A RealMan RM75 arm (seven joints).
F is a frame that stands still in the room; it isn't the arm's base.
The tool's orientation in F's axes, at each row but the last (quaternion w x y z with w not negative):
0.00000, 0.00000, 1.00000, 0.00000
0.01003, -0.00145, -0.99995, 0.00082
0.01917, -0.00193, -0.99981, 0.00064
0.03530, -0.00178, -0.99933, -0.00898
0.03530, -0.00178, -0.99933, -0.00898
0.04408, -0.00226, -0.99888, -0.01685
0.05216, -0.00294, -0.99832, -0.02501
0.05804, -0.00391, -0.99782, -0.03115
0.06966, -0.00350, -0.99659, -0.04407
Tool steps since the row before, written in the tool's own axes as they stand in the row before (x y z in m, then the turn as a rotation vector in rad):
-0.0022, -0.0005, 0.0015, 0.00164, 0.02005, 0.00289
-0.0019, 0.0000, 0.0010, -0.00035, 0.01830, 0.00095
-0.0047, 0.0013, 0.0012, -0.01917, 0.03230, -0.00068
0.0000, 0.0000, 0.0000, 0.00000, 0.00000, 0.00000
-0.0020, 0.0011, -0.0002, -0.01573, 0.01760, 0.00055
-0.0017, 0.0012, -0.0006, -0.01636, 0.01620, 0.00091
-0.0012, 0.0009, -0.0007, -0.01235, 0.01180, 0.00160
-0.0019, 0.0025, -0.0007, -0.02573, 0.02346, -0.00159
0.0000, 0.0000, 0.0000, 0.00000, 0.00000, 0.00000
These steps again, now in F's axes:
0.0022, -0.0005, -0.0015, -0.00164, 0.02005, -0.00289
0.0019, 0.0000, -0.0010, 0.00038, 0.01830, -0.00099
0.0047, 0.0013, -0.0014, 0.01931, 0.03223, -0.00010
0.0000, 0.0000, 0.0000, 0.00000, 0.00000, 0.00000
0.0020, 0.0011, 0.0001, 0.01573, 0.01756, -0.00135
0.0018, 0.0012, 0.0005, 0.01631, 0.01617, -0.00181
0.0013, 0.0009, 0.0006, 0.01222, 0.01183, -0.00229
0.0020, 0.0024, 0.0006, 0.02601, 0.02321, 0.00004
0.0000, 0.0000, 0.0000, 0.00000, 0.00000, 0.00000

